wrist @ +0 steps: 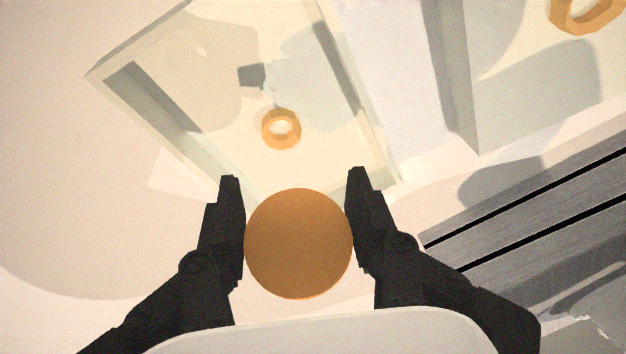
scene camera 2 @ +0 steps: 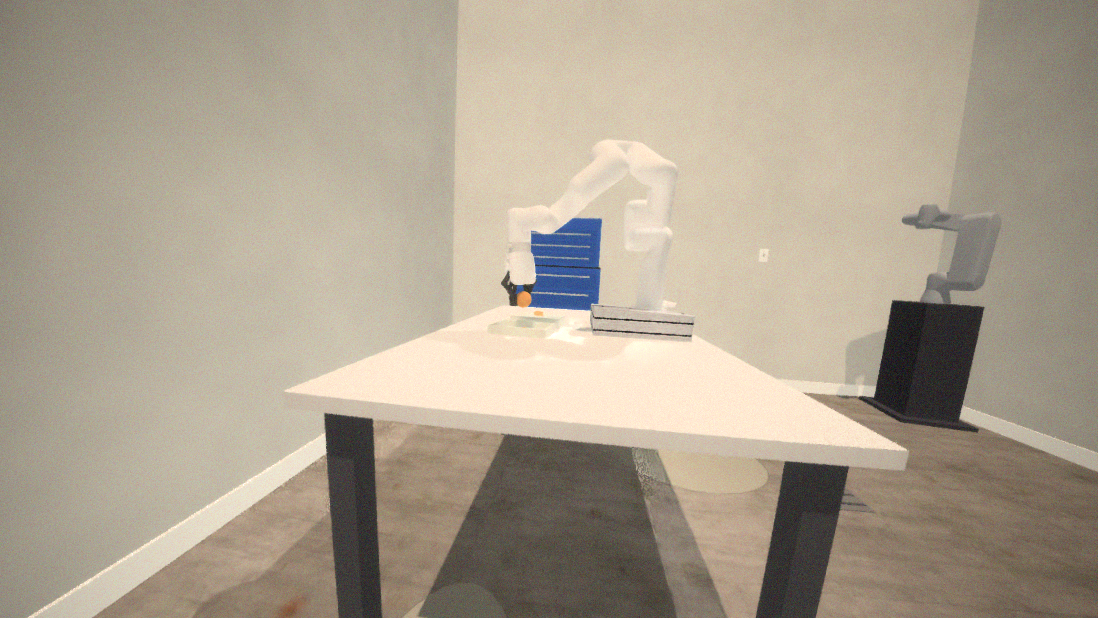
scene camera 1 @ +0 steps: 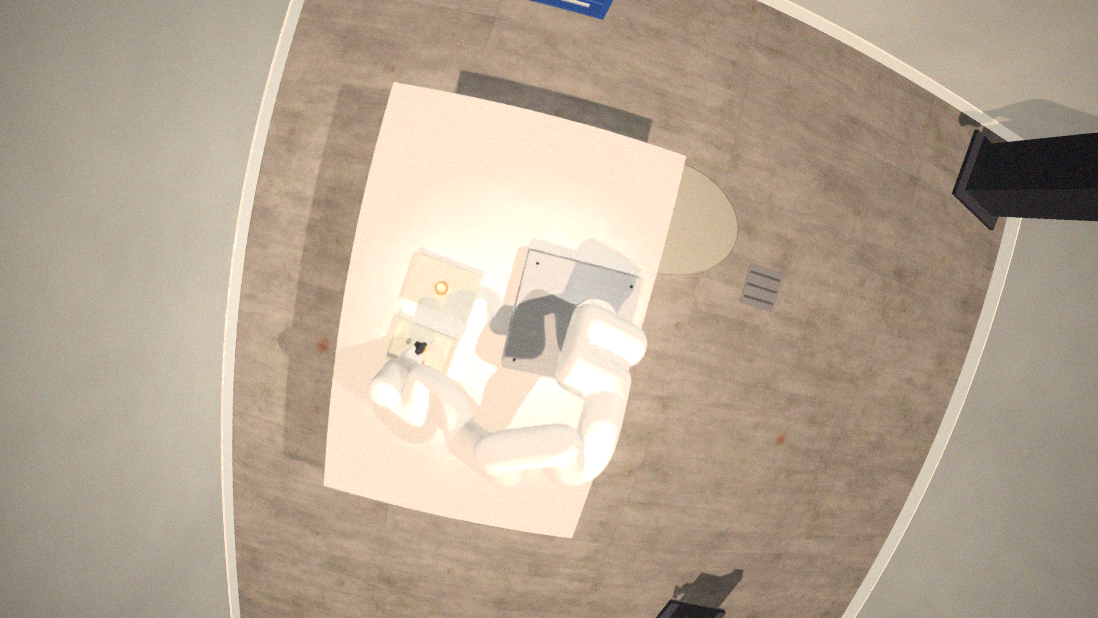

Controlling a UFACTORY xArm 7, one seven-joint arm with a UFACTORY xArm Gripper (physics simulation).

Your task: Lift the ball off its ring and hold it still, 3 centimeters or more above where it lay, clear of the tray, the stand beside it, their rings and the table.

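Places are measured from the arm's base along level axes (x ahead, y left, z up), in millimetres.
Pixels of known places: gripper, fingertip midpoint: [wrist: 294, 191] [scene camera 2: 520, 305]; arm's base, origin of the base link: [wrist: 615, 289] [scene camera 2: 648, 309].
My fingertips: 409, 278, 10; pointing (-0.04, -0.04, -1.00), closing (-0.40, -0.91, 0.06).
For each thing: its middle in the pictures, then the offset to it from my fingertips, as dx, dy, dz. "pt": a spot on its surface instead. Level surfaces: height alone.
- orange ball, body centre: [wrist: 298, 241] [scene camera 2: 523, 299] -13, +7, +20
- pale walled tray, body centre: [wrist: 281, 133] [scene camera 1: 421, 348] [scene camera 2: 522, 328] -14, +6, -75
- bare orange ring, surface spot: [wrist: 577, 26] [scene camera 1: 444, 292] [scene camera 2: 541, 313] pt -14, -176, -46
- white table, its level: dz -89
My gripper [scene camera 1: 419, 347] [scene camera 2: 522, 297] [wrist: 294, 191] is shut on the orange ball [scene camera 2: 524, 299] [wrist: 298, 244], which sits between the two black fingers. In the scene camera 2 view the ball hangs in the air above the tray, with a visible gap. The pale walled tray [scene camera 1: 441, 354] [scene camera 2: 510, 332] [wrist: 150, 100] lies under the gripper. Its orange ring [wrist: 281, 128] is bare and apart from the ball. The pale stand [scene camera 1: 422, 268] [wrist: 540, 100] is beside the tray and bears another bare orange ring [scene camera 1: 441, 287] [scene camera 2: 538, 313] [wrist: 577, 26].
The grey slotted base block [scene camera 1: 530, 337] [scene camera 2: 641, 322] [wrist: 525, 215] stands beside the tray and stand, and the white arm rises at it. All stand on the white table [scene camera 1: 499, 168] [scene camera 2: 583, 391]. A blue cabinet [scene camera 2: 568, 264] is beyond the table.
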